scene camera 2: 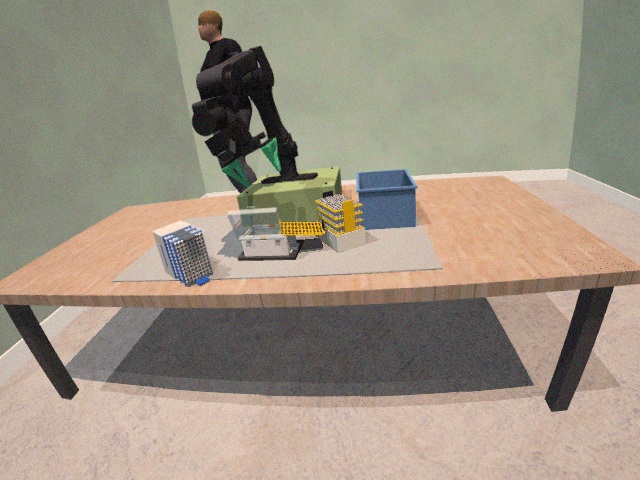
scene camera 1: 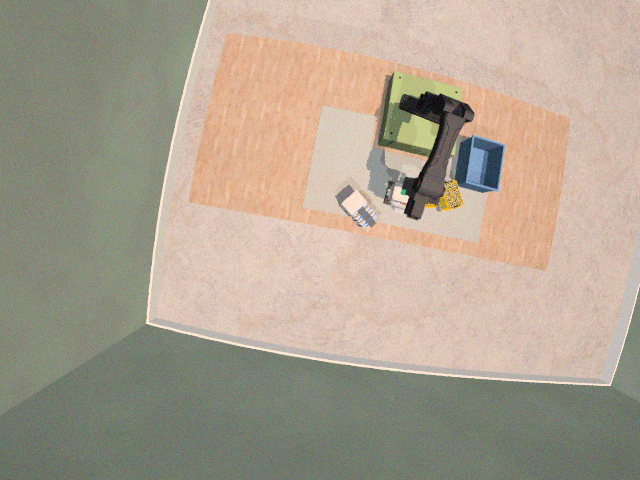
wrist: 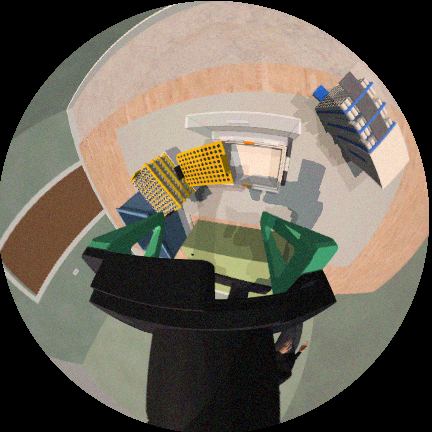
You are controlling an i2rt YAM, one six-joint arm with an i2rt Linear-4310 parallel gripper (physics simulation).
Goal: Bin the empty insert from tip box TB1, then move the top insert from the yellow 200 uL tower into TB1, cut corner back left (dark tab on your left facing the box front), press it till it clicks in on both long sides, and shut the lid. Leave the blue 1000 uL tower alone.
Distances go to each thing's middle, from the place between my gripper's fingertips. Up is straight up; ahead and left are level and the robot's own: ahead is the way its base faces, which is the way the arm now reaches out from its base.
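From the yellow insert [wrist: 207, 164], my hand is 70 mm to the right, 10 mm past it and 130 mm above it. The tip box lid [scene camera 2: 251, 224] is 10 mm to the right of my hand, 70 mm ahead of it and 90 mm below it. There's a white and blue tip rack [scene camera 2: 185, 250] too, and that rack is 140 mm ahead of my hand, 180 mm to the right of it and 140 mm below it. As for the blue bin [scene camera 2: 388, 198], it's 250 mm behind my hand, 270 mm to the left of it and 140 mm below it. Going by their middles, the bin is the farthest from my hand of the things named here.
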